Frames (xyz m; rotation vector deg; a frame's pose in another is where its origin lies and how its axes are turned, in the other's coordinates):
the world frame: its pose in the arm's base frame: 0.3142 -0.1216 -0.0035 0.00 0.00 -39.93
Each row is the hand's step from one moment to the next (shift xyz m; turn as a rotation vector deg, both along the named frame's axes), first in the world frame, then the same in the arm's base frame.
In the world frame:
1: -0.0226 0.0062 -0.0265 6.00 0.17 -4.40
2: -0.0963 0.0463 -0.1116 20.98 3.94 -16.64
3: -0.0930 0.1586 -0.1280 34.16 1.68 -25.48
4: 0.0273 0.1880 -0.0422 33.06 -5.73 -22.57
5: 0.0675 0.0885 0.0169 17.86 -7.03 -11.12
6: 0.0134 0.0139 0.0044 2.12 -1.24 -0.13
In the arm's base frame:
1: -0.0134 0.0193 -0.0265 4.71 -3.72 -4.40
2: -0.0441 0.0973 -0.1116 18.62 -10.44 -16.64
3: 0.0305 0.1813 -0.1280 27.27 -20.64 -25.48
4: 0.1416 0.1266 -0.0422 21.67 -25.61 -22.57
5: 0.1086 0.0245 0.0169 9.18 -16.85 -11.12
6: 0.0192 0.0021 0.0044 0.83 -2.31 -0.13

